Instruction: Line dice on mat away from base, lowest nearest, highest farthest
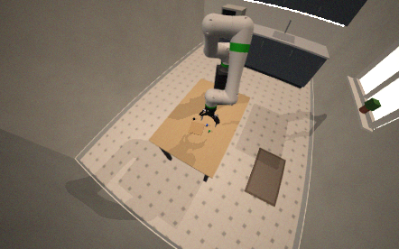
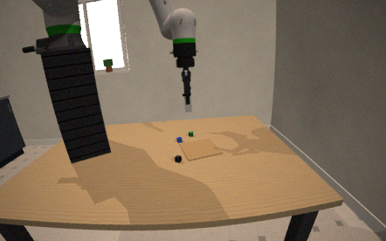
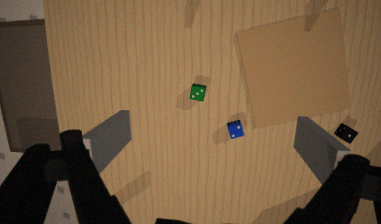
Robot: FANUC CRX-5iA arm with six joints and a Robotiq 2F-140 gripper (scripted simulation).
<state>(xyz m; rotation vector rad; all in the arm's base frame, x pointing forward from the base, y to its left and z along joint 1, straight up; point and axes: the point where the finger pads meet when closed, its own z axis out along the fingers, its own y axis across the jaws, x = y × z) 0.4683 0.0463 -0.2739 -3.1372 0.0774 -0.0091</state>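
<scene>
Now: hand 190 mm to the left of the black die, 150 mm above it and 60 mm past it. Also, from my hand: blue die (150 mm below, 50 mm behind, 30 mm to the right); then green die (150 mm below, 20 mm to the left); then tan mat (160 mm below, 120 mm to the right, 30 mm ahead).
</scene>
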